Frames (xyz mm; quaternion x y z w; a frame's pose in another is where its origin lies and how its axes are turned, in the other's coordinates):
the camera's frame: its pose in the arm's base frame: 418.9 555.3 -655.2 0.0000 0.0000 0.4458 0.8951
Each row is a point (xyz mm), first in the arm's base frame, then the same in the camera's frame.
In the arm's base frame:
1: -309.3 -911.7 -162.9
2: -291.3 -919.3 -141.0
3: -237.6 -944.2 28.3
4: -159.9 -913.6 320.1
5: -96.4 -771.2 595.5
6: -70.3 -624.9 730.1
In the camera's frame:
1: -1609.6 -302.7 492.3
2: -1604.8 -321.6 514.2
3: -1592.3 -379.5 683.5
4: -1521.1 -423.1 975.3
5: -1369.2 -387.9 1250.7
6: -1236.7 -320.6 1385.3

